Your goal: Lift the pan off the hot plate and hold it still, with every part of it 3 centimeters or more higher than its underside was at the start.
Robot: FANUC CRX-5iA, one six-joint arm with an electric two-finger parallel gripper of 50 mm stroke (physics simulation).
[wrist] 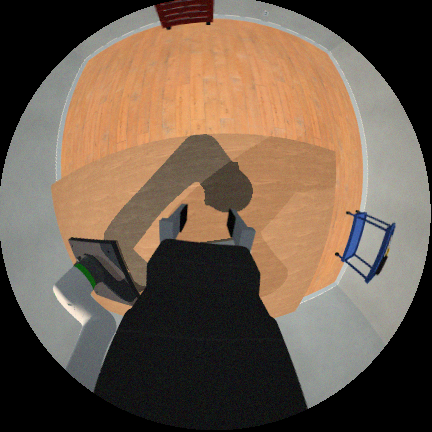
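Where they show: gripper, between the fingertips: (207, 214); arm's base, origin of its link: (92, 267).
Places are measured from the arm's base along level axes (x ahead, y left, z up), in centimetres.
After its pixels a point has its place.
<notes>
My gripper (207, 214) {x 56.9, y 21.7, z 15.7 cm} is open, its two dark-padded fingers standing wide apart with nothing between them. It hangs over the wooden table top (82, 207) {x 7.4, y 26.1, z -2.6 cm}. The pan and the hot plate cannot be made out in the wrist view. A thin greyish edge (224, 242) {x 59.3, y 8.4, z -0.5 cm} shows low between the fingers, right at the black gripper body, and is too small to identify. The black body hides the table below it. The dark rounded patch ahead of the fingertips looks like the arm's shadow.
The robot's base plate (118, 262) {x 21.0, y 3.9, z -0.1 cm} and its pale arm (97, 320) {x 13.2, y -8.7, z 20.2 cm} with a green ring are at the lower left. A blue cart (354, 237) stands on the right beyond the table. A red cabinet (186, 13) stands at the far top, on the wooden floor.
</notes>
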